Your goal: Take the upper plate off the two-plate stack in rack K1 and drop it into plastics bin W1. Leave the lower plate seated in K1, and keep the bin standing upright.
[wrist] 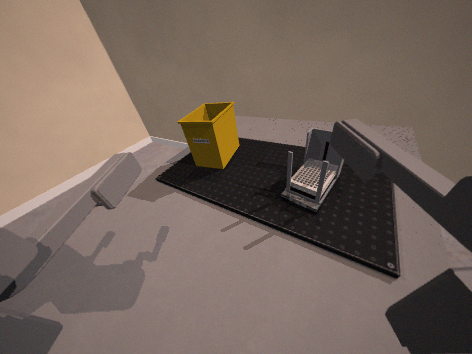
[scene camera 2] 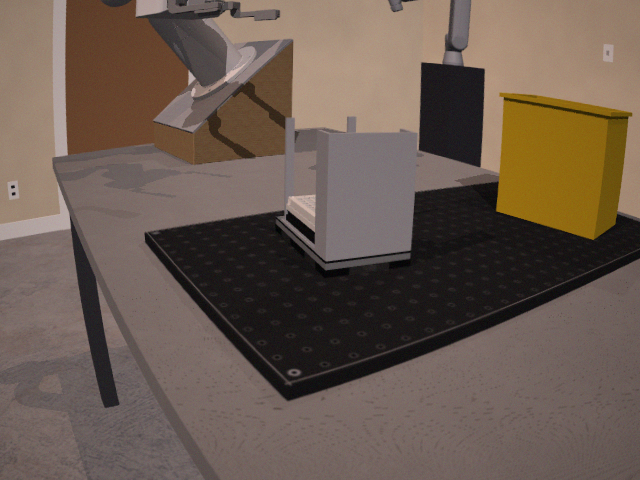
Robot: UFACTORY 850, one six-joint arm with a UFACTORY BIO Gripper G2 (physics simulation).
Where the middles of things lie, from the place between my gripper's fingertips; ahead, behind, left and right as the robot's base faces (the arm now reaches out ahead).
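Labels:
The pale plate [scene camera 2: 303, 207] sits 25 cm below my hand and 30 cm ahead of it, and going by their middles it is the nearest to my hand of the things named here. Then there is the yellow plastics bin W1 [scene camera 2: 561, 165], which is far ahead of my hand, far to the left of it and a fair way below it.

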